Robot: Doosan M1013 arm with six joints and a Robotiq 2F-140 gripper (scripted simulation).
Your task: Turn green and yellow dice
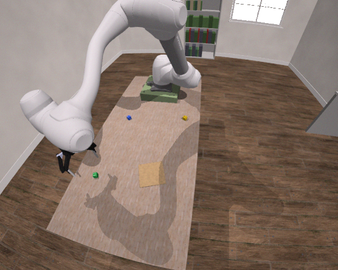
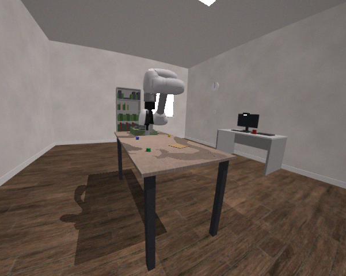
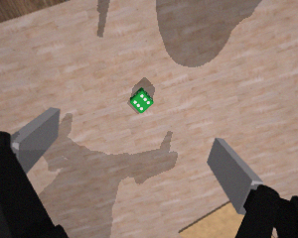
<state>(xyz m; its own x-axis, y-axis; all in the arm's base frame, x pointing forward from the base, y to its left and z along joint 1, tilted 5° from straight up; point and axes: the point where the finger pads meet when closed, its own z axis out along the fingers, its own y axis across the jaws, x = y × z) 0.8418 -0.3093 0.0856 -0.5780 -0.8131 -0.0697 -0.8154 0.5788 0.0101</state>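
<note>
Right now my hand is 13 cm above the green die and 1 cm past it. Also, from my hand: tan mat (32 cm to the left, 14 cm below, 5 cm behind); blue die (49 cm behind, 13 cm below, 9 cm to the left); yellow die (50 cm to the left, 50 cm behind, 13 cm below).
</note>
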